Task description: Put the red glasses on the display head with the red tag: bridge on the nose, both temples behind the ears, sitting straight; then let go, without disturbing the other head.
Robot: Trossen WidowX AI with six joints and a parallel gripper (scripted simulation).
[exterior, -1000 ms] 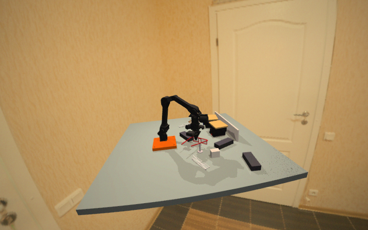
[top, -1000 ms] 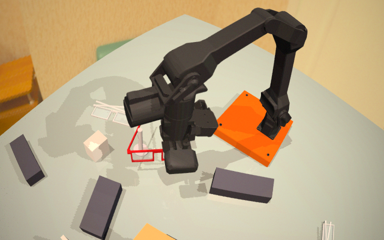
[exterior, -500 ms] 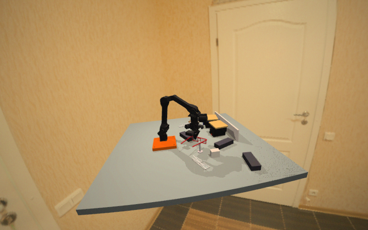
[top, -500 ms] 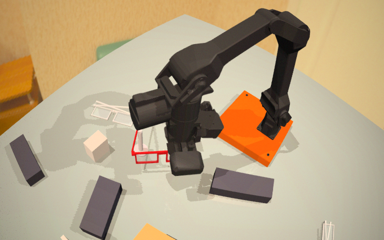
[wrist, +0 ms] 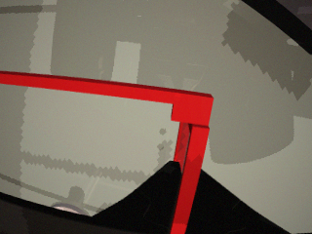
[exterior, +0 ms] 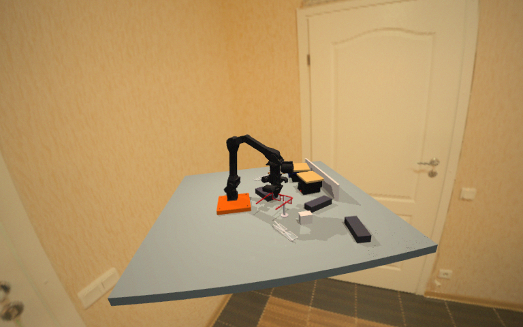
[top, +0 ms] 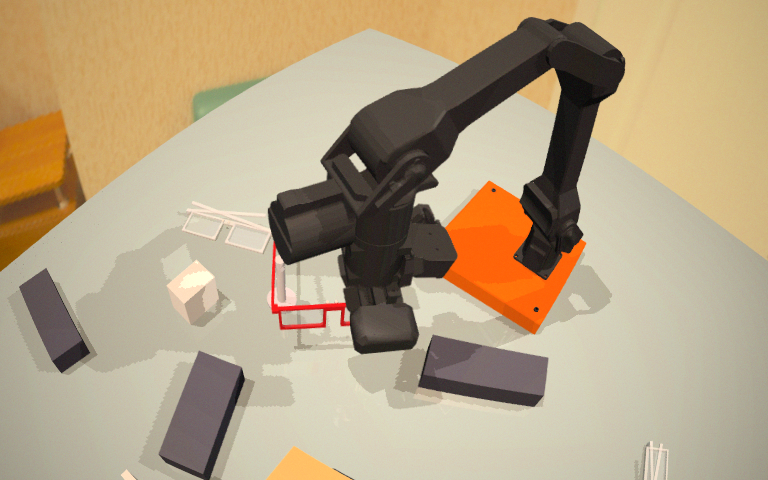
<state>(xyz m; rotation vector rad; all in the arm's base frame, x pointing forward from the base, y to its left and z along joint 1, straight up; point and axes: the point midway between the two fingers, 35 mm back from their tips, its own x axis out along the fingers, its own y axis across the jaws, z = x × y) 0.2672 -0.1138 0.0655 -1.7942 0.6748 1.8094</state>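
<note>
My gripper tip is now 110 mm to the left of the peg stand, 30 mm above it and 20 mm short of it. Round my gripper tip: white panel 360 mm ahead, 270 mm to the left; white cube 200 mm to the right, 120 mm ahead, 30 mm below; tan-topped display head 220 mm ahead, 160 mm to the left.
</note>
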